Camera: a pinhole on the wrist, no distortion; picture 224 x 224 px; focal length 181.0 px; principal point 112.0 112.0 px. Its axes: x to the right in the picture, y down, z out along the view. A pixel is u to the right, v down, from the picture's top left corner.
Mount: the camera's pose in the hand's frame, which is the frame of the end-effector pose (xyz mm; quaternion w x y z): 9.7 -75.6 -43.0 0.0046 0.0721 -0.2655 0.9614
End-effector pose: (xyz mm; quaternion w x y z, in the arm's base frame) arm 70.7 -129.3 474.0 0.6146 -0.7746 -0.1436 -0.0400
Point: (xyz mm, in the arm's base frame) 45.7 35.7 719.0
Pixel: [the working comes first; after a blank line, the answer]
In the camera's frame: -26.6 90.8 230.7

91 183
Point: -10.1 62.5 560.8
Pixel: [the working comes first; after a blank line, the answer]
In the camera's frame: 65.1 -51.1 213.2

167 69
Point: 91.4 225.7 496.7
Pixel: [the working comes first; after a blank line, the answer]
In the camera's frame: -22.6 -185.4 336.9

100 12
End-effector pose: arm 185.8 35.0 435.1 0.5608 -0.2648 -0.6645 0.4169
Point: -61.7 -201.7 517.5
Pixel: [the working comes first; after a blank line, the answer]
In the camera's frame: 152.9 -94.2 319.9

199 59
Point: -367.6 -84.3 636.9
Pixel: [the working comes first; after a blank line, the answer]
In the camera's frame: -36.9 -233.6 577.1

100 39
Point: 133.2 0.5 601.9
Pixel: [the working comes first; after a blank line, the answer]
In the camera's frame: -44.8 13.7 132.1

51 131
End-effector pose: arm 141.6 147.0 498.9 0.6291 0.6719 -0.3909 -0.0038
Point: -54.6 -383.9 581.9
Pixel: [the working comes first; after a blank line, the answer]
In the camera's frame: -99.3 -468.0 407.5

outside the picture
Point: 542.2 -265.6 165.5
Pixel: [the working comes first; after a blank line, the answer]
In the camera's frame: -271.3 243.1 498.7

14 200
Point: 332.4 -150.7 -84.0
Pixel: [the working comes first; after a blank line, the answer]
In the camera's frame: 64.4 306.7 551.2

133 213
